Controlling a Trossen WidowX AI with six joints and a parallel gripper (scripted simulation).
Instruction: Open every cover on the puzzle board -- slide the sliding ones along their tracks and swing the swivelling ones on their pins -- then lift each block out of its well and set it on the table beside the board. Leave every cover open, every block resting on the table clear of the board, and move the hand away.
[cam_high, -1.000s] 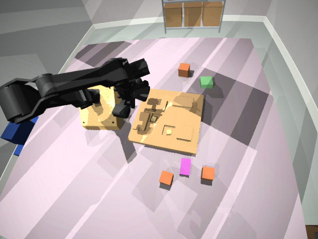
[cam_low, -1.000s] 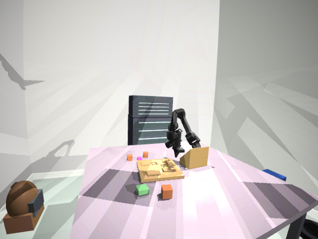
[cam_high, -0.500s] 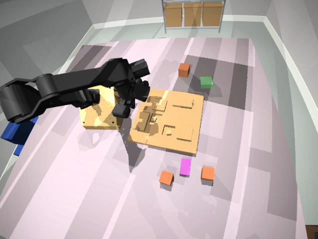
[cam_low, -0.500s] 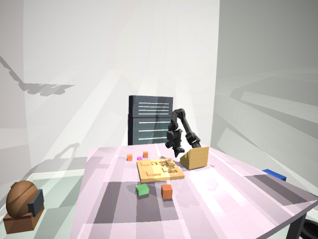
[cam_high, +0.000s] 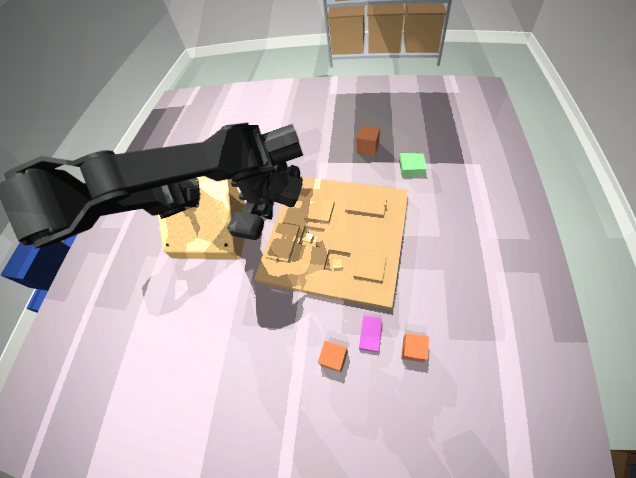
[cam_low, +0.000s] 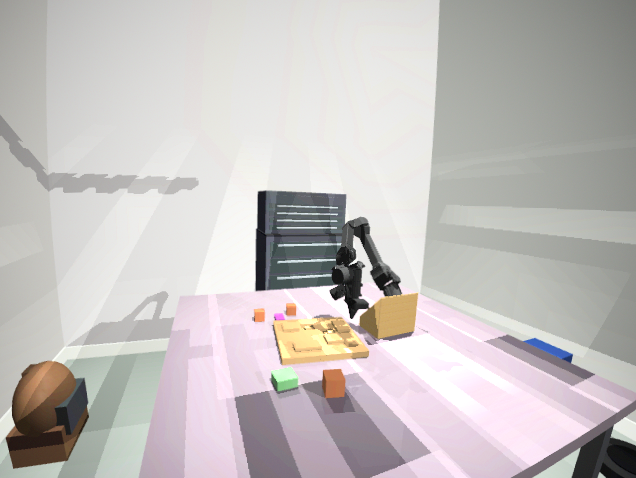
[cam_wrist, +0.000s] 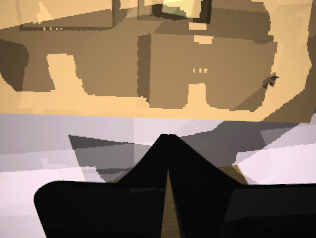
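Now: gripper tip 130 mm short of the wooden puzzle board and 50 mm above it. The rest, counted from my gripper tip: orange block (200 mm ahead, 300 mm to the left, 40 mm below); then green block (320 mm ahead, 220 mm to the left, 50 mm below).
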